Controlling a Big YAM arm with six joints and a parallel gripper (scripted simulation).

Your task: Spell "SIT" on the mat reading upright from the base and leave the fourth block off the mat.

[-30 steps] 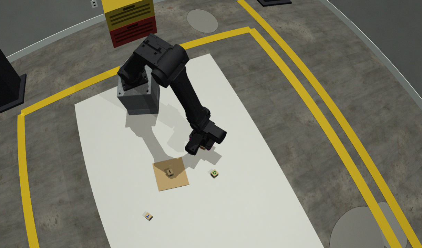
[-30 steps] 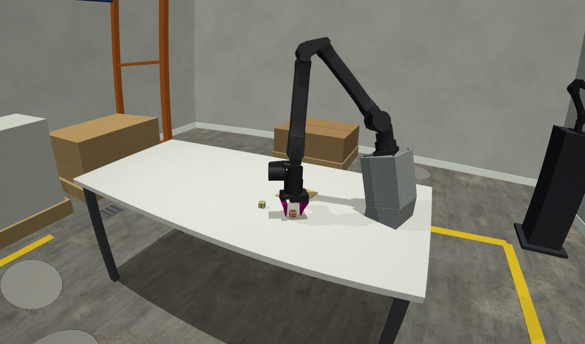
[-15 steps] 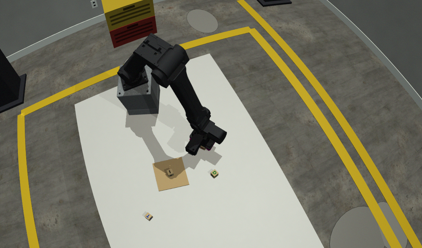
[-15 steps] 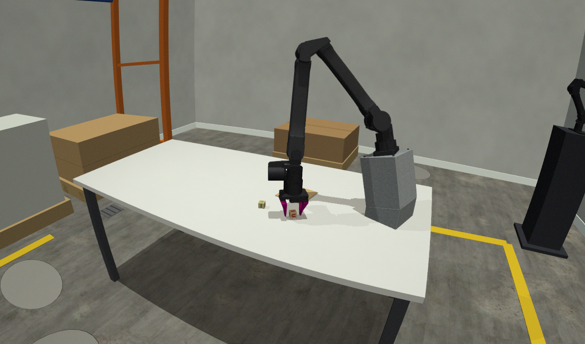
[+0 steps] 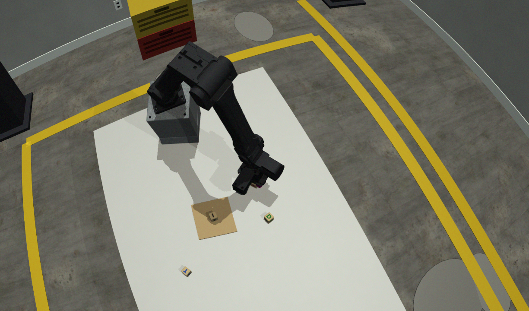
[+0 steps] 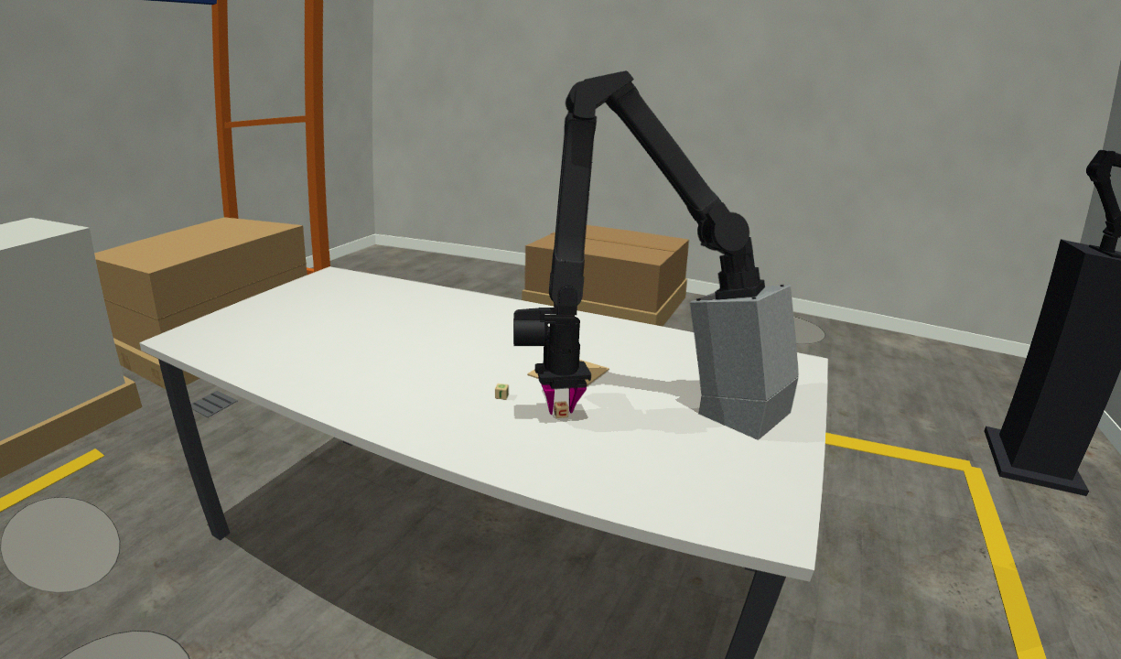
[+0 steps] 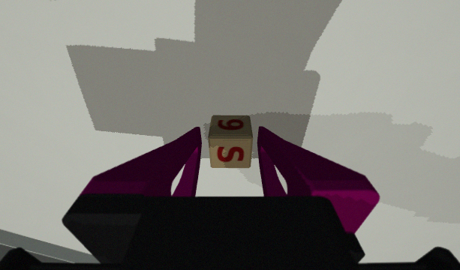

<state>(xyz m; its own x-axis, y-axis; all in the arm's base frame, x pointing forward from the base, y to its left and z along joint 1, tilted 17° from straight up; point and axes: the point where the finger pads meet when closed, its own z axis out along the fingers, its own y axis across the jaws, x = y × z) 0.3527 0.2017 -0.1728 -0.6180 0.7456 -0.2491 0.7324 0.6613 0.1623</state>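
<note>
Right now the S block is right at my hand. Round my hand: I block (190 mm to the right, 80 mm ahead); D block (150 mm ahead); tan mat (190 mm to the right, 80 mm ahead, 10 mm below).
</note>
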